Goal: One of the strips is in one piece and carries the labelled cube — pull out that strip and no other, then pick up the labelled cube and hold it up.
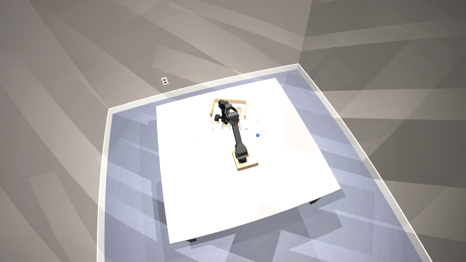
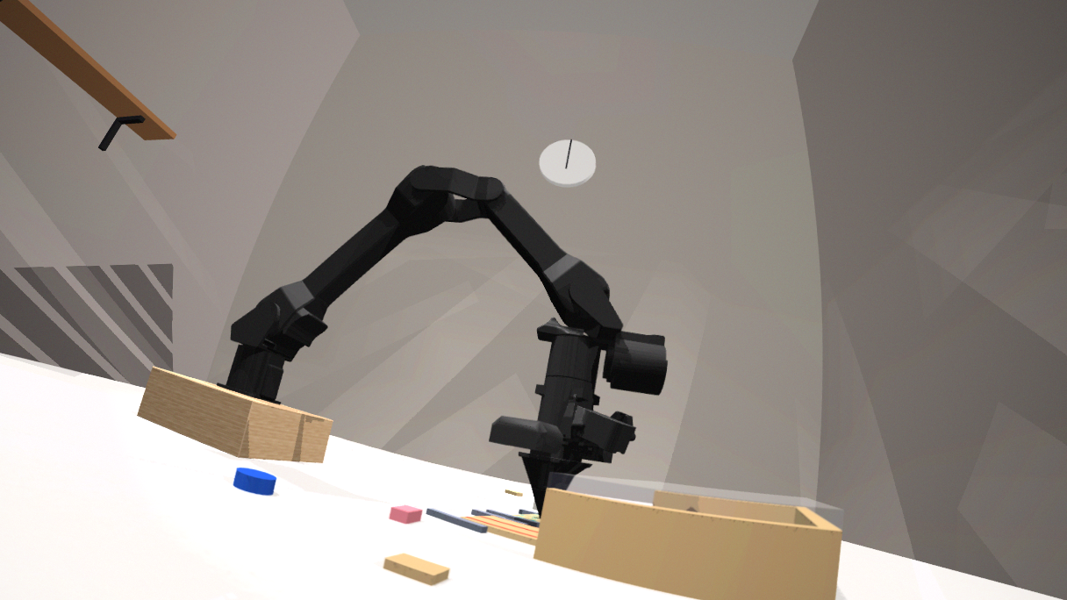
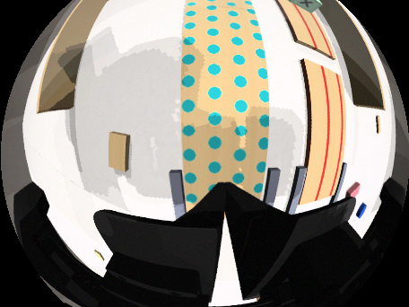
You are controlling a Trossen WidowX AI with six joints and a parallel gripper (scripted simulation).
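The green patterned strip lies 90 mm ahead of my gripper tip and 30 mm to the right of it. From my gripper tip the other things lie so: blue disc (240 mm to the right, 180 mm behind); then pink block (160 mm to the right, 90 mm behind).
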